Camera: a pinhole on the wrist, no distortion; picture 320 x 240 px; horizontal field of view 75.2 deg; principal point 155.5 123.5 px. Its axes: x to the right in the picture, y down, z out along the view. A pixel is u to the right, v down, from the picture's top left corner.
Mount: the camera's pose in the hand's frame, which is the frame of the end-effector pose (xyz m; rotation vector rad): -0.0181 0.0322 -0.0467 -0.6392 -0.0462 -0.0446
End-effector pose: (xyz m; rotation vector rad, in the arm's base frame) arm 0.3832 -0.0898 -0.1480 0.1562 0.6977 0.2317
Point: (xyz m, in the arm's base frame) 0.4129 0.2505 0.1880
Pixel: 124 173
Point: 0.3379 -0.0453 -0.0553
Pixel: 27 71
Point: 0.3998 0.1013 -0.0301
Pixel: 166 183
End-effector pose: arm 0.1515 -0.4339 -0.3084 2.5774 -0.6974 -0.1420
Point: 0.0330 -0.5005 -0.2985
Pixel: 73 132
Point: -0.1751 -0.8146 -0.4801
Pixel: 131 125
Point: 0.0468 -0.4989 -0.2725
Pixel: 78 175
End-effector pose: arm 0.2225 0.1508 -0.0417 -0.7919 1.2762 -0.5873
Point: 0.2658 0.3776 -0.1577
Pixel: 83 201
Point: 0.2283 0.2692 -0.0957
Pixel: 83 168
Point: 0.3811 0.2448 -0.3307
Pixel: 266 188
